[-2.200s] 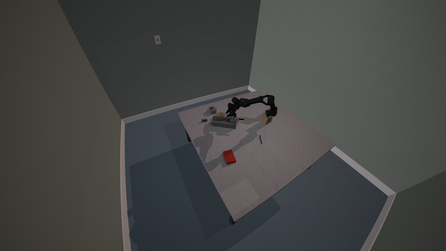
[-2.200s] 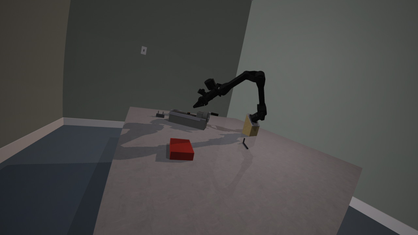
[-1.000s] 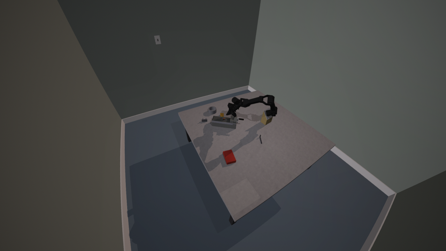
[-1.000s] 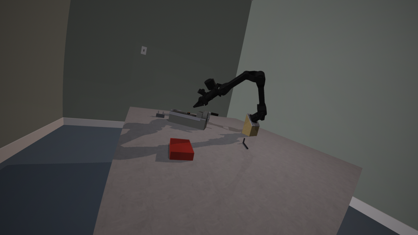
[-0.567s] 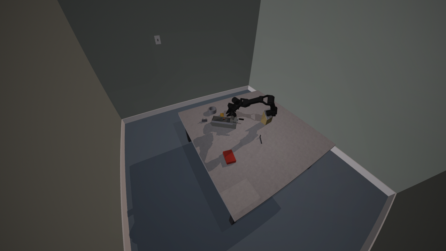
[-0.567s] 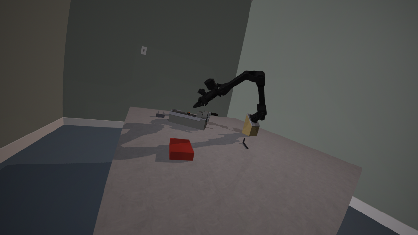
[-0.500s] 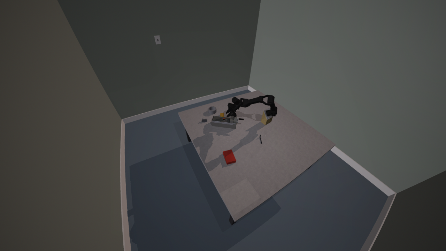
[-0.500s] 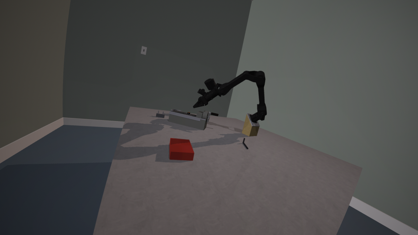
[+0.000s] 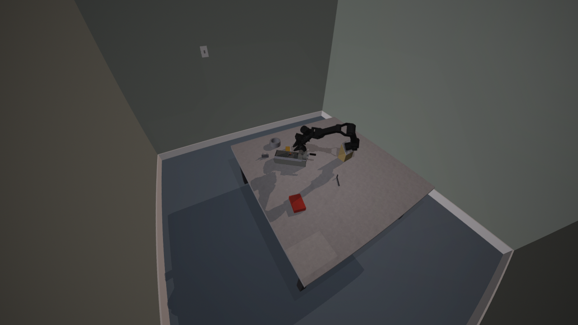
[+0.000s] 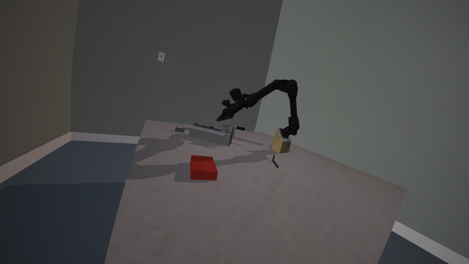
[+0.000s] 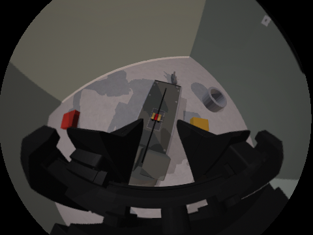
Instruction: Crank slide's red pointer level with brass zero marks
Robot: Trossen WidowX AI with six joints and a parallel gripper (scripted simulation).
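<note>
The red pointer lies 5 cm below my gripper tip and 2 cm ahead of it. The rest, counted from my gripper tip: dark clip 19 cm ahead, 15 cm to the right, 11 cm below; then black crank handle 12 cm to the left, 11 cm behind, 1 cm below; then yellow block 14 cm to the right, 12 cm below, 3 cm behind.
</note>
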